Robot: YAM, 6 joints.
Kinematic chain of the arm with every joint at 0, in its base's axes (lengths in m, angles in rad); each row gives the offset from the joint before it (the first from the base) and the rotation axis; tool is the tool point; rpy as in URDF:
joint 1: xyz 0 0 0.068 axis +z
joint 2: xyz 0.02 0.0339 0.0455 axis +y
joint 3: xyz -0.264 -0.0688 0 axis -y
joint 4: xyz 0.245 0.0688 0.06 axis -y
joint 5: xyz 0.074 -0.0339 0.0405 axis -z
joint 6: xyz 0.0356 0 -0.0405 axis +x
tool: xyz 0 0 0 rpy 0 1.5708 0
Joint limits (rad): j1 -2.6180..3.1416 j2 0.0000..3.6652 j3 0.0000..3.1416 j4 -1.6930..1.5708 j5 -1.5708..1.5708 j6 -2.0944..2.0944
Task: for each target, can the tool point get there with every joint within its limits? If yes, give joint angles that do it. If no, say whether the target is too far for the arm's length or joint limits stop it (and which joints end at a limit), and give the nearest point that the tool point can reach.
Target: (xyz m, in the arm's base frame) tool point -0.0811 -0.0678 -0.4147
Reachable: no: joint limits stop it (at a limit: joint 2) | nearest point -0.0966 -0.0807 -0.3589 | short by 0.059 m
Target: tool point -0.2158 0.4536 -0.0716
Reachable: yes | joints 2.0421 3.2293 2.7557 -1.3451 0.3941 -0.1330
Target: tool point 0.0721 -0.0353 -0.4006
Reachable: no: joint limits stop it (at a limit: joint 2) | nearest point 0.0923 -0.0452 -0.3496 | short by 0.056 m
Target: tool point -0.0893 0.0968 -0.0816
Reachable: yes | joints 2.0728 2.6899 0.5958 -0.1926 -1.0966 -0.1220
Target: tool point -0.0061 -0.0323 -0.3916
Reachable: no: joint limits stop it (at a limit: joint 2) | nearest point -0.0125 -0.0663 -0.3317 | short by 0.069 m
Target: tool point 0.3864 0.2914 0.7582
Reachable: no: too far | nearest point 0.3078 0.2322 0.6215 | short by 0.168 m
